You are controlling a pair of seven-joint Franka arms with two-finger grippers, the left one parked.
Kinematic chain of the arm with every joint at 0, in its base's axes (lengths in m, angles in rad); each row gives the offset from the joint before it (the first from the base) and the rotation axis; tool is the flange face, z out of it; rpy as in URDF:
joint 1: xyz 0 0 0.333 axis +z
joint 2: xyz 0 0 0 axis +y
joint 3: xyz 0 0 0.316 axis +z
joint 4: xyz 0.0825 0 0 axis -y
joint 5: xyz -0.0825 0 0.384 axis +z
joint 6: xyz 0 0 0 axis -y
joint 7: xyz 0.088 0 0 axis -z
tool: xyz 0 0 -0.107 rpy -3.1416 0 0
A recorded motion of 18 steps. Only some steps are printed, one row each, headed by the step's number.
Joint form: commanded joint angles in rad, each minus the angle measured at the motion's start. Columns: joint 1, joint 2, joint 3, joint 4, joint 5, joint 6, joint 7.
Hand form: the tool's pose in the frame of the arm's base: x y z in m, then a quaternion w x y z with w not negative. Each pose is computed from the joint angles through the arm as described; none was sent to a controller.
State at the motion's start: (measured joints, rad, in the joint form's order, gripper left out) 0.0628 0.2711 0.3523 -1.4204 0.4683 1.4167 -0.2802
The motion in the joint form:
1: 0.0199 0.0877 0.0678 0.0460 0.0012 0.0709 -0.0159
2: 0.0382 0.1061 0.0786 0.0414 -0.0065 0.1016 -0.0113
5: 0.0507 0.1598 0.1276 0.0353 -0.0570 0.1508 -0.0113
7: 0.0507 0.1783 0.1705 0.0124 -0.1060 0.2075 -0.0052
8: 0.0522 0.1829 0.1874 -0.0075 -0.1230 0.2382 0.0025
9: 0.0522 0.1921 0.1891 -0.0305 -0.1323 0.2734 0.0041
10: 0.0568 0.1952 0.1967 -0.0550 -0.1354 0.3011 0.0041
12: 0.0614 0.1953 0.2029 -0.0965 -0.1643 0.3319 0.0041
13: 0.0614 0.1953 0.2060 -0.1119 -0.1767 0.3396 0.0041
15: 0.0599 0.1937 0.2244 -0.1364 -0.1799 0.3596 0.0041
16: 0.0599 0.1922 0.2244 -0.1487 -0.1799 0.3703 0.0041
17: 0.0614 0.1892 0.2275 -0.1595 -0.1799 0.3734 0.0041
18: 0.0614 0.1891 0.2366 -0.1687 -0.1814 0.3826 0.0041
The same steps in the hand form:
1: 0.5541 0.3142 0.5301 0.29047 -0.87678 -0.35966 0.13238
2: 0.5523 0.3295 0.5194 0.29013 -0.87510 -0.36399 0.13244
5: 0.5495 0.3560 0.4900 0.28065 -0.86998 -0.38061 0.13967
7: 0.5441 0.3729 0.4744 0.26697 -0.87071 -0.39108 0.13287
8: 0.5398 0.3810 0.4658 0.26157 -0.87190 -0.39269 0.13101
9: 0.5412 0.3824 0.4518 0.25877 -0.87507 -0.38804 0.12929
10: 0.5362 0.3888 0.4414 0.25788 -0.87460 -0.38938 0.13023
12: 0.5291 0.3926 0.4240 0.24284 -0.87613 -0.39425 0.13415
13: 0.5263 0.3932 0.4175 0.23646 -0.87641 -0.39653 0.13696
15: 0.5177 0.4003 0.4112 0.23617 -0.87381 -0.40175 0.13887
16: 0.5163 0.4004 0.4072 0.23528 -0.87454 -0.40062 0.13905
17: 0.5124 0.4022 0.4047 0.23412 -0.87361 -0.40237 0.14172
18: 0.5082 0.4061 0.4025 0.23428 -0.87214 -0.40538 0.14197

